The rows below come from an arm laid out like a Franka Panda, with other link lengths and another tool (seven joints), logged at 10 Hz.
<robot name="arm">
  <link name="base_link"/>
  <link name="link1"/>
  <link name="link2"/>
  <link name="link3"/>
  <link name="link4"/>
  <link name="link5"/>
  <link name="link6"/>
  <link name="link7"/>
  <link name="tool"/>
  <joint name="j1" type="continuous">
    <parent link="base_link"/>
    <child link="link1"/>
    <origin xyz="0 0 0.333"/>
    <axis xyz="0 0 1"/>
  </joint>
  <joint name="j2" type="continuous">
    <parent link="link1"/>
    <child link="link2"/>
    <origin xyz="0 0 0"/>
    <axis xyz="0 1 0"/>
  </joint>
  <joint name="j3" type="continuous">
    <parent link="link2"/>
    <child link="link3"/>
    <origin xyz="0 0 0.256"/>
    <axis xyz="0 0 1"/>
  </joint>
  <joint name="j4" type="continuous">
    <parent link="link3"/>
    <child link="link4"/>
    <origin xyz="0.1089 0 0"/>
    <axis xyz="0 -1 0"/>
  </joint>
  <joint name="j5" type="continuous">
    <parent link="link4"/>
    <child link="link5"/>
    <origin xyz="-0.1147 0 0.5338"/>
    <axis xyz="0 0 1"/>
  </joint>
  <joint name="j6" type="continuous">
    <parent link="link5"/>
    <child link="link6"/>
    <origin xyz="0 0 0"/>
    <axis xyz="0 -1 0"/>
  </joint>
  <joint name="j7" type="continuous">
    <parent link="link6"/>
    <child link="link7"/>
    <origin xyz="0.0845 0 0"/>
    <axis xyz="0 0 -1"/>
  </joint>
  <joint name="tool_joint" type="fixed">
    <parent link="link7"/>
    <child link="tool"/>
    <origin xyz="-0.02 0.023 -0.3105" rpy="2.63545 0 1.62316"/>
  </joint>
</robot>
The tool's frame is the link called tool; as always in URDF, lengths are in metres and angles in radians. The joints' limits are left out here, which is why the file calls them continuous.
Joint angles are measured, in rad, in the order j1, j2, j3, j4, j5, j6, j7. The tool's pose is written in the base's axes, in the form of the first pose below.
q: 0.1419, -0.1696, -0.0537, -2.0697, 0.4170, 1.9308, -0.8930
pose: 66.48, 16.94, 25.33, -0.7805, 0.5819, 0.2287, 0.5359, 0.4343, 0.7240
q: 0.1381, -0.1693, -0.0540, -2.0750, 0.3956, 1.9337, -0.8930
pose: 66.42, 16.11, 24.78, -0.7813, 0.5851, 0.2175, 0.5359, 0.4502, 0.7143
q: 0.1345, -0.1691, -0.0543, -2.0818, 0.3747, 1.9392, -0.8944
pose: 66.38, 15.28, 24.18, -0.7828, 0.5875, 0.2052, 0.5346, 0.4660, 0.7051
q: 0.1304, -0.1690, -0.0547, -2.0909, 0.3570, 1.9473, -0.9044
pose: 66.34, 14.46, 23.49, -0.7882, 0.5846, 0.1922, 0.5284, 0.4829, 0.6983
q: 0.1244, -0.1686, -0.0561, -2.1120, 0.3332, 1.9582, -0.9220
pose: 65.95, 13.23, 22.02, -0.7959, 0.5778, 0.1810, 0.5239, 0.5073, 0.6843
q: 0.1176, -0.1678, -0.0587, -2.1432, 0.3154, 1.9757, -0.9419
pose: 65.35, 11.99, 20.02, -0.8009, 0.5722, 0.1765, 0.5236, 0.5262, 0.6700
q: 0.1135, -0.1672, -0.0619, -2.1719, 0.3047, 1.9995, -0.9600
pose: 64.96, 11.07, 18.30, -0.8053, 0.5681, 0.1699, 0.5199, 0.5387, 0.6629
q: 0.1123, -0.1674, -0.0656, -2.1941, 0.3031, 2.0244, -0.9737
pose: 64.83, 10.55, 17.10, -0.8075, 0.5669, 0.1631, 0.5149, 0.5425, 0.6638
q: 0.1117, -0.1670, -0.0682, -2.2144, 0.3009, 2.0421, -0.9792
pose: 64.51, 10.18, 15.94, -0.8063, 0.5688, 0.1625, 0.5172, 0.5444, 0.6604
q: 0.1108, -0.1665, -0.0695, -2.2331, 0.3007, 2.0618, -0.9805
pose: 64.29, 9.93, 14.91, -0.8028, 0.5741, 0.1609, 0.5204, 0.5431, 0.6589
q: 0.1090, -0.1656, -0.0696, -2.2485, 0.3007, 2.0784, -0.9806
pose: 64.10, 9.71, 14.03, -0.7992, 0.5794, 0.1598, 0.5240, 0.5415, 0.6574
